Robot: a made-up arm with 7 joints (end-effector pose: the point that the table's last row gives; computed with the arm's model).
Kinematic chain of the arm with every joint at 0, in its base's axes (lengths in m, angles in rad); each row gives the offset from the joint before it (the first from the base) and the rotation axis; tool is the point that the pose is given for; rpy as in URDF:
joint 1: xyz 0 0 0.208 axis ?
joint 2: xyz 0 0 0 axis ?
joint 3: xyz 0 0 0.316 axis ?
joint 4: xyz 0.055 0 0 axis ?
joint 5: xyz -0.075 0 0.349 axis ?
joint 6: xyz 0 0 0 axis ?
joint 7: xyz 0.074 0 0 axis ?
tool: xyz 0 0 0 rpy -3.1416 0 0
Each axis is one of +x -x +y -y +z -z.
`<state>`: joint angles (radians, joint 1 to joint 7).
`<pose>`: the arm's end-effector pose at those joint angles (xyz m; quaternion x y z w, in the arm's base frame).
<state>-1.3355 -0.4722 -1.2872 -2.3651 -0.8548 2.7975 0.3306</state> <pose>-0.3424 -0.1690 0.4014 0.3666 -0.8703 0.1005 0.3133</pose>
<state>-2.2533 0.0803 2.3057 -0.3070 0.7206 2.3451 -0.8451</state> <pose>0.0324 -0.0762 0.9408 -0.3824 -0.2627 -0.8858 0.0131</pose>
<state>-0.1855 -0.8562 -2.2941 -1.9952 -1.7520 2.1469 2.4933</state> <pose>-0.3987 -0.3008 0.1383 -0.3296 -0.8905 -0.0145 0.3134</pose>
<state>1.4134 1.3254 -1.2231 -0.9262 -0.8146 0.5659 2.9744</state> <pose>0.4272 0.5157 0.2747 -0.1710 -0.5615 0.7971 0.1416</pose>
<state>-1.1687 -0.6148 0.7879 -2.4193 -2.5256 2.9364 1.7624</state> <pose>0.2757 -0.0156 0.3596 0.7300 0.2028 0.3791 0.5313</pose>
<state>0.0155 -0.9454 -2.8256 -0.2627 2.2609 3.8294 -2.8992</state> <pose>-0.5624 0.0033 0.4844 0.0210 -0.7754 -0.1886 0.6023</pose>
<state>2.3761 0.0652 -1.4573 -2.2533 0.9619 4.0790 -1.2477</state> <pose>0.2266 0.2601 0.4185 0.6431 0.2748 0.6994 0.1471</pose>
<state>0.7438 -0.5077 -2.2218 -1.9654 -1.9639 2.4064 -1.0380</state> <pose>0.0368 -0.4876 0.2826 0.7810 0.3823 -0.4127 0.2711</pose>
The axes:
joint 1: +z
joint 2: +y
joint 3: +z
joint 4: -y
joint 5: +z
joint 6: -y
joint 7: -z

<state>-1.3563 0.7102 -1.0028 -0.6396 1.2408 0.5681 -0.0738</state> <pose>-0.0484 -0.5915 0.5912 -0.6987 0.6195 -0.0398 0.3555</pose>
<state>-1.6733 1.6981 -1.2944 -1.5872 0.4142 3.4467 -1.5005</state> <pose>-0.4199 -0.3959 0.0740 0.7600 -0.1040 -0.6168 0.1764</pose>
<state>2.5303 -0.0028 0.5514 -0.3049 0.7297 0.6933 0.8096</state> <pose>-0.1433 -0.0305 0.9121 -0.1016 -0.9634 0.2243 0.1064</pose>
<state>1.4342 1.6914 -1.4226 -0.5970 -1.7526 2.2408 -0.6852</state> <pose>0.3094 0.6395 0.0471 -0.3289 0.2570 0.0519 0.9072</pose>
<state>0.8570 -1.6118 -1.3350 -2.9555 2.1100 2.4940 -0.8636</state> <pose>0.1764 -0.0695 0.2015 -0.1815 0.3846 -0.0094 0.9050</pose>
